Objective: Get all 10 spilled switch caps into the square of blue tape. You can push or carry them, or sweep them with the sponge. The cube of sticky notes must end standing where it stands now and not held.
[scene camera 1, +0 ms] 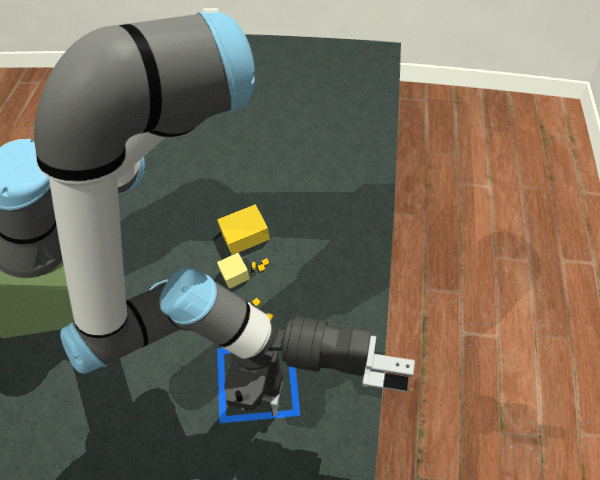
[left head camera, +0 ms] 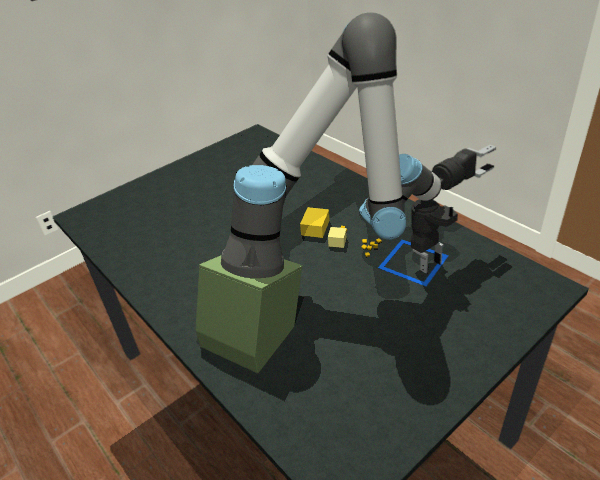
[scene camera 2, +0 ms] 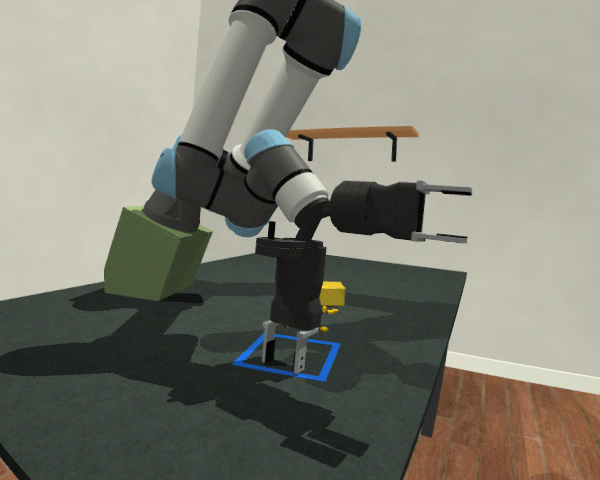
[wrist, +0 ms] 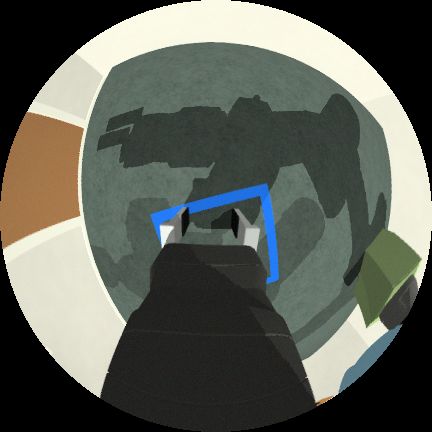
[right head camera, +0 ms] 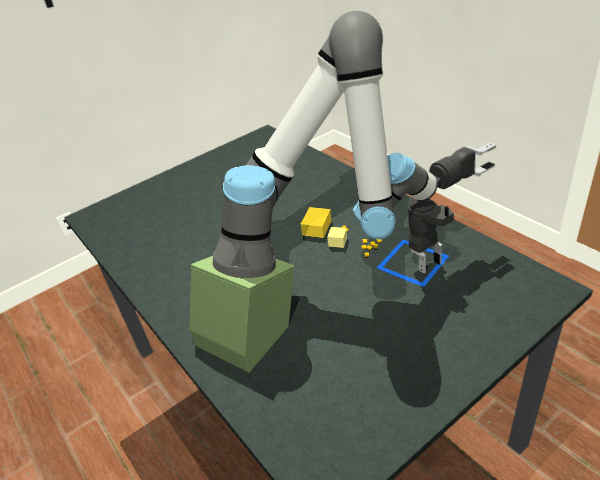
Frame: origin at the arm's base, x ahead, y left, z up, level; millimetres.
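Seen in the pictures: end effector, tool point: [scene camera 1: 259,404] [left head camera: 431,261] [scene camera 2: 283,355] [wrist: 209,220] [right head camera: 430,262]; arm's base, origin of the base link: [scene camera 1: 28,244] [left head camera: 252,264] [scene camera 2: 170,219] [right head camera: 243,264].
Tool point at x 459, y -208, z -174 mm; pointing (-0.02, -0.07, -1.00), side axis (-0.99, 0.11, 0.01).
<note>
Pixels of each thing's top centre, then the offset from my tool point to it.
- pale yellow sticky-note cube, middle of its top: [scene camera 1: 232,266] [right head camera: 337,232] [left head camera: 337,232] 91 mm back, 278 mm left, 18 mm up
- yellow sponge block, middle of its top: [scene camera 1: 242,223] [scene camera 2: 325,284] [right head camera: 315,216] [left head camera: 314,216] 84 mm back, 380 mm left, 25 mm up
My gripper [left head camera: 431,265] [right head camera: 430,266] [scene camera 2: 283,366] [wrist: 210,222] points down, open and empty, low over the blue tape square [left head camera: 403,275] [right head camera: 400,276] [scene camera 1: 221,385] [scene camera 2: 331,362] [wrist: 271,235], near the side away from the caps. Several orange switch caps [left head camera: 367,254] [right head camera: 366,254] [scene camera 1: 256,301] [scene camera 2: 324,329] lie outside the square, between it and the cube. A few more caps [scene camera 1: 261,267] [scene camera 2: 332,311] lie beside the pale yellow sticky-note cube [left head camera: 337,237] [right head camera: 337,237] [scene camera 1: 233,270], which stands upright. The yellow sponge block [left head camera: 314,222] [right head camera: 316,221] [scene camera 1: 243,227] [scene camera 2: 333,293] is behind the cube. The arm hides some caps in scene camera 1.
The second gripper [left head camera: 487,159] [scene camera 2: 469,215] on the bracket points sideways, high up, open and empty, and reaches past the table's edge in scene camera 1. The arm stands on a green pedestal [left head camera: 227,310] [right head camera: 220,310] [scene camera 2: 135,255]. A wall shelf [scene camera 2: 355,132] is in the background.
</note>
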